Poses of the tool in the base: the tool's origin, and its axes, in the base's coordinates. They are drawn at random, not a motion.
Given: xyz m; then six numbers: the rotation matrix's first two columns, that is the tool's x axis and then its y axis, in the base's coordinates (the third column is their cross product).
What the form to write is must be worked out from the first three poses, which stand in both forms.
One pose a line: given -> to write
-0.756 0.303 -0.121 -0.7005 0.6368 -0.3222 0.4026 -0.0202 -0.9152 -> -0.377 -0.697 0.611 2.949 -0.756 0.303 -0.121
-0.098 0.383 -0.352 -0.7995 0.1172 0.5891 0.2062 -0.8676 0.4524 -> -0.316 -0.256 -0.914 3.093 -0.098 0.383 -0.352
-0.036 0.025 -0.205 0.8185 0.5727 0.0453 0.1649 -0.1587 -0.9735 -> -0.927 -0.310 0.213 1.857 -0.036 0.025 -0.205
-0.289 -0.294 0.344 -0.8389 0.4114 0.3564 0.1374 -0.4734 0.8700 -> 0.272 0.508 0.817 2.973 -0.289 -0.294 0.344
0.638 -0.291 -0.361 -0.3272 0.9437 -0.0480 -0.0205 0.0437 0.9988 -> 0.436 0.645 0.627 2.264 0.638 -0.291 -0.361
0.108 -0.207 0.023 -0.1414 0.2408 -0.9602 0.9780 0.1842 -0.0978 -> 0.539 0.702 -0.465 2.226 0.108 -0.207 0.023
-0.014 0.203 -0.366 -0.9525 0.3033 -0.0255 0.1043 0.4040 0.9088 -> 0.123 0.836 0.534 2.954 -0.014 0.203 -0.366
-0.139 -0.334 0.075 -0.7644 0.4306 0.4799 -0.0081 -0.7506 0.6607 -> 0.322 0.333 0.886 2.891 -0.139 -0.334 0.075
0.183 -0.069 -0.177 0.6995 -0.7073 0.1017 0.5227 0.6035 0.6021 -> 0.580 -0.352 -0.735 0.991 0.183 -0.069 -0.177
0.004 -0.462 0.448 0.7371 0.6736 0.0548 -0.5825 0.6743 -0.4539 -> -0.498 -0.262 0.827 0.863 0.004 -0.462 0.448
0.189 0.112 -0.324 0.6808 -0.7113 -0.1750 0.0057 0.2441 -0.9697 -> -0.815 0.454 -0.359 1.523 0.189 0.112 -0.324
